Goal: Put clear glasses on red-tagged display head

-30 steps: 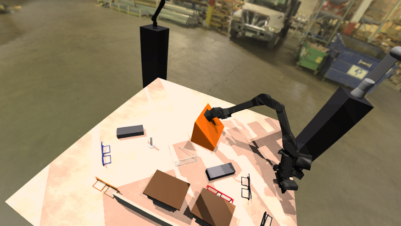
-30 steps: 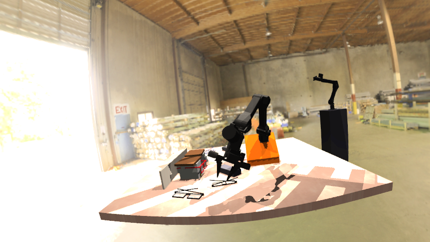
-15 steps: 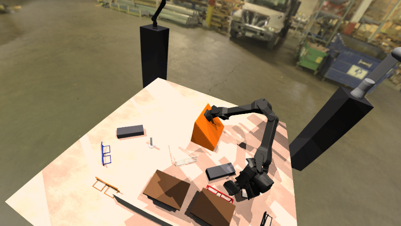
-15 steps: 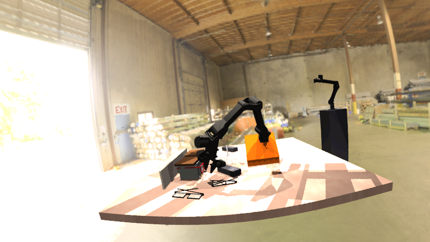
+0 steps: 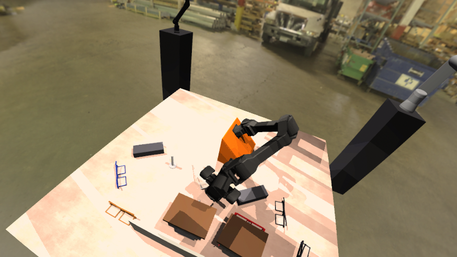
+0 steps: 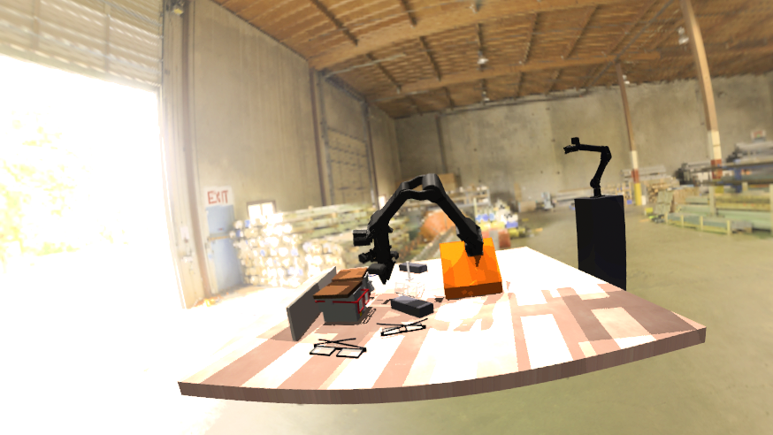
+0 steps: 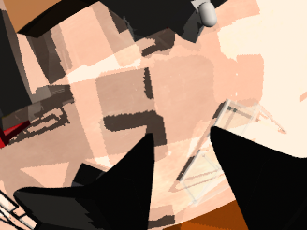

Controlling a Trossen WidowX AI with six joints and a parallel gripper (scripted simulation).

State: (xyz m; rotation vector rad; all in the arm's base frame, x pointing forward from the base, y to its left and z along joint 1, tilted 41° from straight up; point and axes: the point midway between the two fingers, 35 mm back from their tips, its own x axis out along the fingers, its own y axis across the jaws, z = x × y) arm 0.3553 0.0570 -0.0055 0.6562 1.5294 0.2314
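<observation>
Right now the small post is 27 cm to the right of my gripper tip, 7 cm behind it and 4 cm below it. Also, from my gripper tip: white panel (26 cm ahead, 7 cm to the left, 1 cm below).
</observation>
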